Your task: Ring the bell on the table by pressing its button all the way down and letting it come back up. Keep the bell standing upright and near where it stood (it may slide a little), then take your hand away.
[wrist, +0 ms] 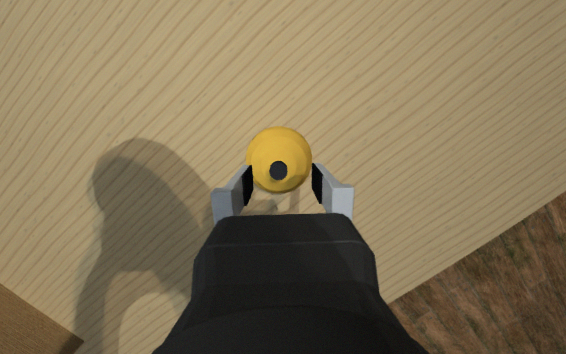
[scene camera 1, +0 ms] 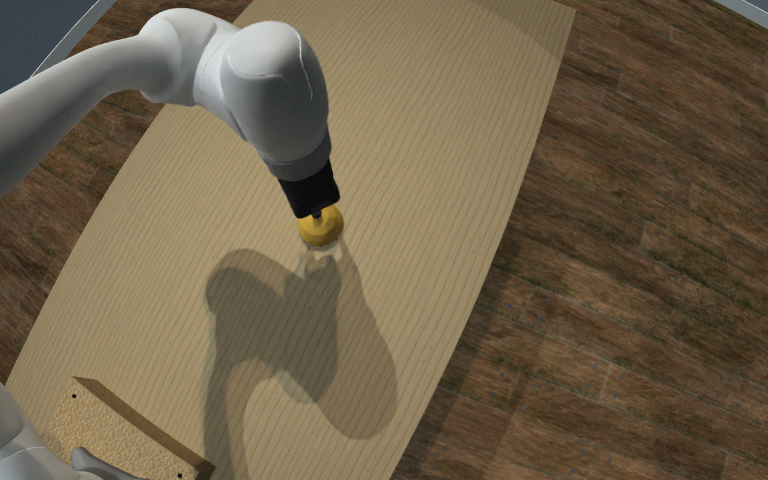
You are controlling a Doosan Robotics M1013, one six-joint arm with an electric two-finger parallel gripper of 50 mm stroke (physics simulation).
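Frame: origin at the arm's base, x back, y left, z down, level; metres.
Where they show: gripper, fingertip midpoint: [wrist: 282, 176] [scene camera 1: 314, 203].
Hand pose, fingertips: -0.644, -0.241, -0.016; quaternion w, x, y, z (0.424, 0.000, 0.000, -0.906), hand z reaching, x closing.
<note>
After its pixels a point has its place, as x, y, z.
The yellow bell [scene camera 1: 321, 230] {-0.618, -0.252, 0.038} [wrist: 279, 142] {-0.661, -0.224, 0.038} stands upright on the table [scene camera 1: 430, 141] {-0.864, -0.399, 0.077} [wrist: 425, 90] {-0.820, -0.328, 0.077}. Its black round button [scene camera 1: 316, 214] {-0.635, -0.242, 0.010} [wrist: 278, 170] {-0.641, -0.239, 0.011} sits on top of a short stem. My gripper [wrist: 282, 176] {-0.644, -0.241, -0.016} is open and empty, pointing down at the bell. In the wrist view its two fingertips appear on either side of the dome's near part, with the button between them in the picture. In the scene view the black gripper body hangs right over the button and covers its upper side; the fingers are hidden there. The exact height gap above the button cannot be told.
A wooden block-like base [scene camera 1: 121, 433] {-0.150, 0.001, -0.004} [wrist: 30, 320] {-0.163, -0.074, 0.060} lies at the lower left, by the robot's foot. The arm's shadow falls on the table beside the bell. The table's edge runs along the right, with the wooden floor [scene camera 1: 640, 226] [wrist: 505, 295] beyond it.
</note>
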